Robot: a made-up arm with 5 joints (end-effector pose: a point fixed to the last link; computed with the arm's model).
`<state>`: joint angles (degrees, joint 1 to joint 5).
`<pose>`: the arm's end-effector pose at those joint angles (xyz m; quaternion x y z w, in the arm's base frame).
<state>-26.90 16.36 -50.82 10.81 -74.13</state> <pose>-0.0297 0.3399 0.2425 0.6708 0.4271 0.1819 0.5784</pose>
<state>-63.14 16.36 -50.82 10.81 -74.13</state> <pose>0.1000 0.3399 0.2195 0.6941 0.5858 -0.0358 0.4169</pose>
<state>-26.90 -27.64 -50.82 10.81 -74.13</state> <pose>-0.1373 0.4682 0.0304 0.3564 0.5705 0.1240 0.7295</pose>
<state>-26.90 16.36 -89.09 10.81 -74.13</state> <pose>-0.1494 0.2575 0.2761 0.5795 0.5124 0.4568 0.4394</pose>
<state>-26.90 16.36 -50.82 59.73 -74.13</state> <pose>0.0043 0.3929 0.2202 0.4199 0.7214 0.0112 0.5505</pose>
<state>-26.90 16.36 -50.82 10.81 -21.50</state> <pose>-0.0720 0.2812 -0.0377 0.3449 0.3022 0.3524 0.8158</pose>
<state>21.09 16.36 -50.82 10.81 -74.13</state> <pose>-0.1756 0.3399 0.1511 0.5389 0.1550 0.4390 0.7021</pose>
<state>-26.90 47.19 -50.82 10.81 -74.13</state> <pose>0.0059 0.1650 0.3127 0.8352 0.2879 0.2070 0.4204</pose>
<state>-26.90 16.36 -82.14 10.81 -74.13</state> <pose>-0.1311 0.2780 0.2736 0.6012 0.5009 0.4098 0.4687</pose>
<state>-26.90 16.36 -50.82 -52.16 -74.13</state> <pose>-0.0961 0.3062 0.2029 0.8126 -0.0554 0.3499 0.4628</pose>
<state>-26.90 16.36 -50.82 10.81 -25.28</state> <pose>-0.0763 0.2904 -0.0187 0.3716 0.3137 0.3422 0.8040</pose>
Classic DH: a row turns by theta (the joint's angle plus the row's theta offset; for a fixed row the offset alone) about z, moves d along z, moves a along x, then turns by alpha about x. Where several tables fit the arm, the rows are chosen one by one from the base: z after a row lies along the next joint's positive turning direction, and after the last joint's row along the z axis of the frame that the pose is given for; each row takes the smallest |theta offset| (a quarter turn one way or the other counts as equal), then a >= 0, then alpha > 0; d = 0 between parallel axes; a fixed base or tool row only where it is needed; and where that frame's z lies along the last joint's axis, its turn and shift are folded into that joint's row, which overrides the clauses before.
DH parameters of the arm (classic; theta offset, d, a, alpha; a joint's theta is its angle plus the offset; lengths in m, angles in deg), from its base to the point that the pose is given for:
base (fixed): 0 0.0329 0 90
joint 1: -90 -0.1097 0.1043 -90
joint 2: 90 -0.0586 0.0804 90
joint 3: 90 -0.1217 0.1407 90
joint 4: -90 -0.1381 0.1077 90
joint 5: 90 0.0256 0.0589 90
tool (fixed): -90 -0.321 0 0

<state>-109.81 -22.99 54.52 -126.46 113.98</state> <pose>0.1084 -0.0686 0.4455 -0.8818 -0.4264 0.0189 0.2005</pose>
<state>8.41 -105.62 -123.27 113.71 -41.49</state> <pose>-0.1592 0.2670 -0.2138 0.7422 -0.5850 0.3005 0.1285</pose>
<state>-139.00 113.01 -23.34 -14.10 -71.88</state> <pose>0.0915 -0.1670 -0.0115 0.4762 -0.1262 -0.8575 0.1483</pose>
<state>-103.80 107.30 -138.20 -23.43 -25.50</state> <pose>0.1111 0.0928 0.2403 0.7511 -0.4301 0.0857 0.4934</pose>
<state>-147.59 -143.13 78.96 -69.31 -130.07</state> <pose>-0.2221 0.0089 0.4377 0.5341 0.5550 0.6045 0.2034</pose>
